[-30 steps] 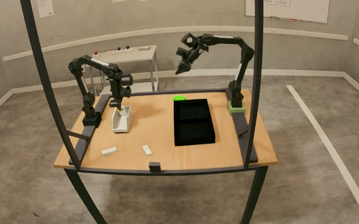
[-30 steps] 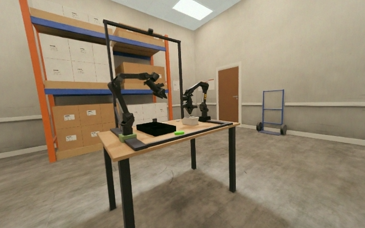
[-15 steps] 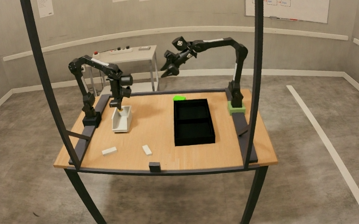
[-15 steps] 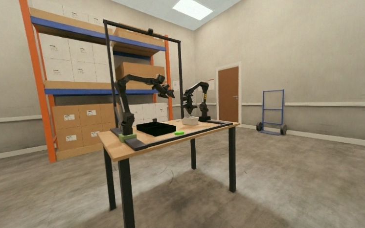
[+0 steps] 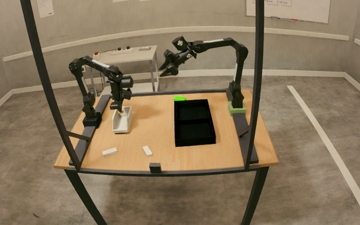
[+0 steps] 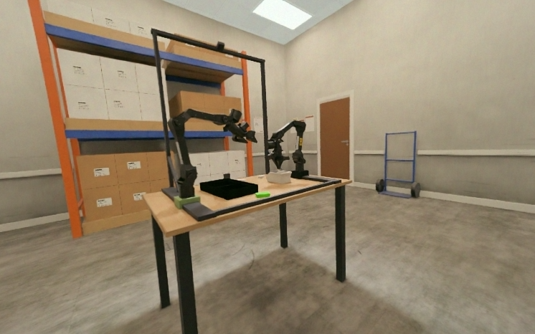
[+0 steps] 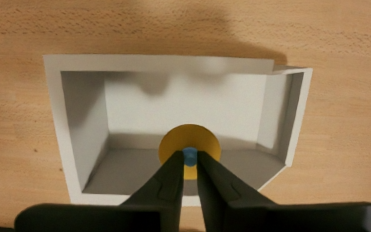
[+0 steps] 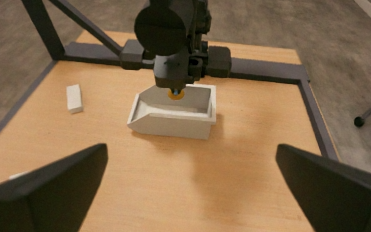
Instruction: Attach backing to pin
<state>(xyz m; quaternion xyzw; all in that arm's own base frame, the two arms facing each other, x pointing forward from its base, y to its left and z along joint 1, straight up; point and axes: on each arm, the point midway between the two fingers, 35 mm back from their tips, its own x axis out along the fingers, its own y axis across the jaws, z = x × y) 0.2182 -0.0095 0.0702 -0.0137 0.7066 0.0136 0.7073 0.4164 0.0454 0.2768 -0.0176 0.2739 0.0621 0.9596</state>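
My left gripper is now 10 mm past the white bin and 90 mm above it. Round my left hand: round pin (30 mm below); then black tray (60 mm behind, 410 mm to the right, 110 mm below).
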